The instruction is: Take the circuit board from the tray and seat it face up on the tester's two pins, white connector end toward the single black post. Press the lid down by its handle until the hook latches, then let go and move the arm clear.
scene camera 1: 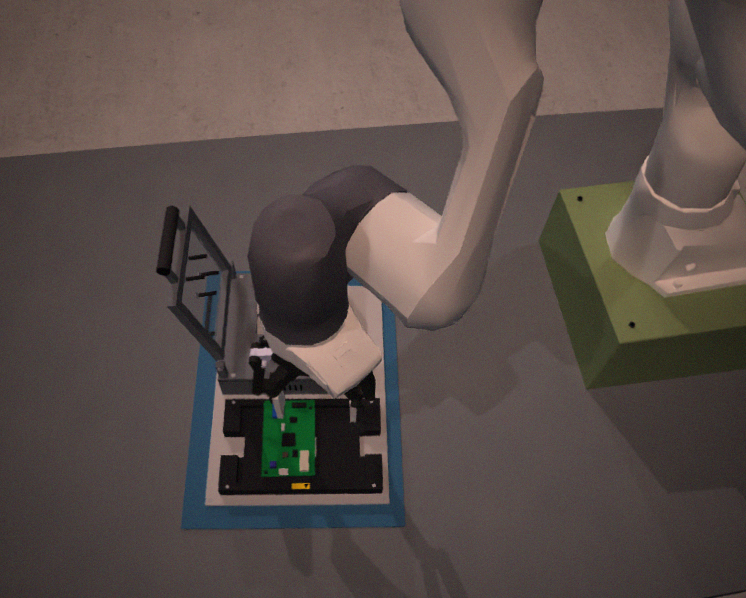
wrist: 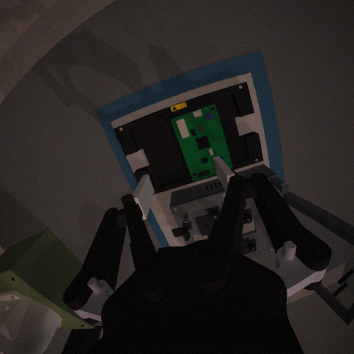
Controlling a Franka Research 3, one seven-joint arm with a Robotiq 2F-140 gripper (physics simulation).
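The green circuit board point(scene camera 1: 298, 432) point(wrist: 188, 145) lies face up in the black tray point(scene camera 1: 339, 464) point(wrist: 155, 150). Its large white connector point(scene camera 1: 303, 460) point(wrist: 183, 128) is at the end away from the tester. The tester point(scene camera 1: 239, 323) point(wrist: 192, 196) stands beside the tray, its lid point(scene camera 1: 198, 332) point(wrist: 320, 212) raised, with the black handle point(scene camera 1: 168, 239) at the top. My gripper point(scene camera 1: 315, 411) point(wrist: 182, 174) is partly open and empty, above the tray's tester-side edge. One finger overlaps the board's end in both views; the other is off to its side. The arm hides the tester's pins in the scene view.
Tray and tester stand on a white panel with a blue border point(scene camera 1: 393, 473) point(wrist: 272, 110). A green block point(scene camera 1: 569, 299) point(wrist: 45, 255) carries the arm's base to the right in the scene view. The raised lid stands at the tester's left side there. A yellow label point(scene camera 1: 300, 485) point(wrist: 178, 106) is on the tray's edge.
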